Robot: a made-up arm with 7 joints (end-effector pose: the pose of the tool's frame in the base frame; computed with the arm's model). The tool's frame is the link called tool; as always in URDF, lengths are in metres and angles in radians. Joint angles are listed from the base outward.
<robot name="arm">
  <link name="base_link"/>
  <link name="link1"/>
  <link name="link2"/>
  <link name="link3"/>
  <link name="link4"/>
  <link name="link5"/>
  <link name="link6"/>
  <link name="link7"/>
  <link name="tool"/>
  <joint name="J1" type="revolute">
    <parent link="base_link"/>
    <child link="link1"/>
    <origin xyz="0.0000 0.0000 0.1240" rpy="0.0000 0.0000 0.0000"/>
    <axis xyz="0 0 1"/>
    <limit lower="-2.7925" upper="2.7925" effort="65" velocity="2.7"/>
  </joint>
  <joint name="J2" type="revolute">
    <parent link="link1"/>
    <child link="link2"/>
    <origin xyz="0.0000 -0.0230 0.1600" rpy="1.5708 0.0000 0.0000"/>
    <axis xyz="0 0 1"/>
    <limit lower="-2.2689" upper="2.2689" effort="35" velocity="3"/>
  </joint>
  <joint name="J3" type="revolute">
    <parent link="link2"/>
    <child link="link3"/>
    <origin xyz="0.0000 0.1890 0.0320" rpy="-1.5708 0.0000 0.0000"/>
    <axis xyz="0 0 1"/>
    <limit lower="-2.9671" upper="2.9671" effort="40" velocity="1"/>
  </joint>
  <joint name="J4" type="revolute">
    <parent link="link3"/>
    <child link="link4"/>
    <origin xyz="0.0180 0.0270 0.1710" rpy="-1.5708 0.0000 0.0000"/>
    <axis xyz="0 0 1"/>
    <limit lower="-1.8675" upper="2.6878" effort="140" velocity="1.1"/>
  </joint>
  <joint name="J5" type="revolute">
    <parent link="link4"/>
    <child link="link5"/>
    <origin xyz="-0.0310 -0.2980 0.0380" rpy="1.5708 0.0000 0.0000"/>
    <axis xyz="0 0 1"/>
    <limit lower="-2.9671" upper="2.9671" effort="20" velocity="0.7"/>
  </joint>
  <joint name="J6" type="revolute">
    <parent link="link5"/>
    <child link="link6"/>
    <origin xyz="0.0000 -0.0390 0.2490" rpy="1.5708 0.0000 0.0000"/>
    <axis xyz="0 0 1"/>
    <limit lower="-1.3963" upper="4.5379" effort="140" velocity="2.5"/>
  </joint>
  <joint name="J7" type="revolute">
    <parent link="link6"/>
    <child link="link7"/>
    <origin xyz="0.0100 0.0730 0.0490" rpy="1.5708 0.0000 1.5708"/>
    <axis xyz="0 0 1"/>
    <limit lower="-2.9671" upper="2.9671" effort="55" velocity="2.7"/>
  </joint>
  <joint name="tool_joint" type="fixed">
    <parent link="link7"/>
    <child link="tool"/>
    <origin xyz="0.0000 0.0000 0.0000" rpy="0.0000 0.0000 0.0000"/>
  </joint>
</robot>
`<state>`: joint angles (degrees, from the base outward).
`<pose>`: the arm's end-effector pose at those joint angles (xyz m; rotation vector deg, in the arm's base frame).
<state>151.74 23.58 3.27 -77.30 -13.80 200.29 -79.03</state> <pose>0.5652 -0.1845 0.4965 66.62 -133.76 -22.42</pose>
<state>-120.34 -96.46 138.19 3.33 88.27 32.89 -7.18</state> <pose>-0.4968 -0.8387 0.2767 63.60 -21.08 -101.44</pose>
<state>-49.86 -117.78 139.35 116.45 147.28 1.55 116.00</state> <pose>0.3586 -0.1044 0.7136 -34.42 95.54 -126.31</pose>
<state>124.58 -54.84 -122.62 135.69 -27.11 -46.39 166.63</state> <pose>0.4468 0.0677 0.4785 -32.87 -99.86 58.55</pose>
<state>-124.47 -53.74 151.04 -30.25 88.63 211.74 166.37</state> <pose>-0.5842 -0.4616 0.6728 -83.89 99.11 -69.34</pose>
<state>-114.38 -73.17 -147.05 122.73 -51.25 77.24 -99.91</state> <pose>-0.3983 0.1444 0.7637 -43.51 48.08 73.97</pose>
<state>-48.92 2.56 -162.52 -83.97 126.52 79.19 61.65</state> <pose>0.3730 -0.3532 0.8081 101.56 -45.54 110.98</pose>
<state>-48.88 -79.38 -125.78 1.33 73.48 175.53 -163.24</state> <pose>0.4358 -0.7012 0.4625 -47.57 23.47 -38.06</pose>
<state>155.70 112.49 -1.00 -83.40 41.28 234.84 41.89</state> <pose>0.2500 -0.0993 -0.3328 -25.58 -5.47 -19.63</pose>
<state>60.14 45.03 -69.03 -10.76 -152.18 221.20 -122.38</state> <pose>-0.4050 -0.3917 0.8979 -80.28 44.90 -59.49</pose>
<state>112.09 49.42 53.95 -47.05 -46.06 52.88 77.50</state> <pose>0.6836 -0.5079 0.4683 34.15 33.25 39.52</pose>
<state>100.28 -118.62 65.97 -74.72 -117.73 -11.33 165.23</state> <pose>0.4756 0.6072 0.3745 -45.24 138.59 -84.11</pose>
